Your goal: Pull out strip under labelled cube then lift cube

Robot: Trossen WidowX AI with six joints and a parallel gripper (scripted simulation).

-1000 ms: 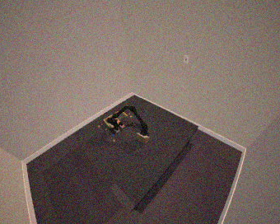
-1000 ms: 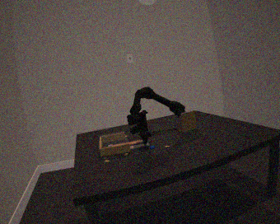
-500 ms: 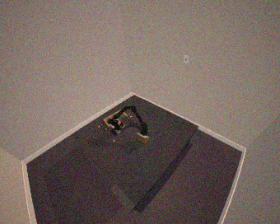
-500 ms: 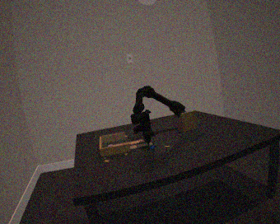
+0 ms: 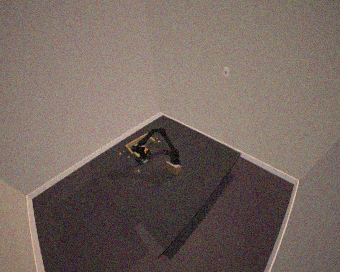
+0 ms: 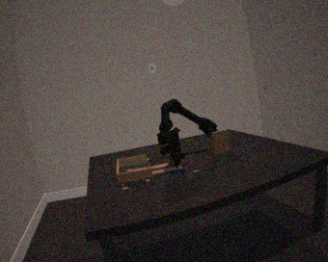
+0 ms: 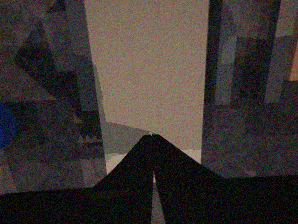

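The blue piece is 3 cm ahead of my gripper tip and 8 cm to the left of it.
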